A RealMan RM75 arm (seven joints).
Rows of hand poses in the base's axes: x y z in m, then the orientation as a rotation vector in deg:
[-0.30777 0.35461 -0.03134 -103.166 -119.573 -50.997]
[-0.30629 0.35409 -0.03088 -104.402 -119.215 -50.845]
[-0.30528 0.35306 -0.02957 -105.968 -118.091 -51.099]
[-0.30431 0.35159 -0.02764 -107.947 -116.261 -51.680]
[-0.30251 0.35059 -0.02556 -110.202 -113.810 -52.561]
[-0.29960 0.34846 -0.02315 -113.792 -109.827 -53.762]
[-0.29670 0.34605 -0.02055 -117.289 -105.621 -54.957]
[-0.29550 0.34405 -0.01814 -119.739 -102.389 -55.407]
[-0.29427 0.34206 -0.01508 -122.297 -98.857 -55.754]
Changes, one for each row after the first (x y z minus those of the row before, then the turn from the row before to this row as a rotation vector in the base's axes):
[0.00148 -0.00052 0.00046 -0.370 0.043 -0.874]
[0.00101 -0.00103 0.00131 0.076 0.132 -1.334]
[0.00097 -0.00147 0.00193 0.408 0.200 -1.830]
[0.00180 -0.00100 0.00208 0.719 0.240 -2.225]
[0.00291 -0.00213 0.00241 1.050 0.461 -3.568]
[0.00290 -0.00241 0.00260 1.120 0.477 -3.617]
[0.00120 -0.00200 0.00241 0.807 0.652 -2.582]
[0.00123 -0.00199 0.00306 0.846 0.769 -2.758]

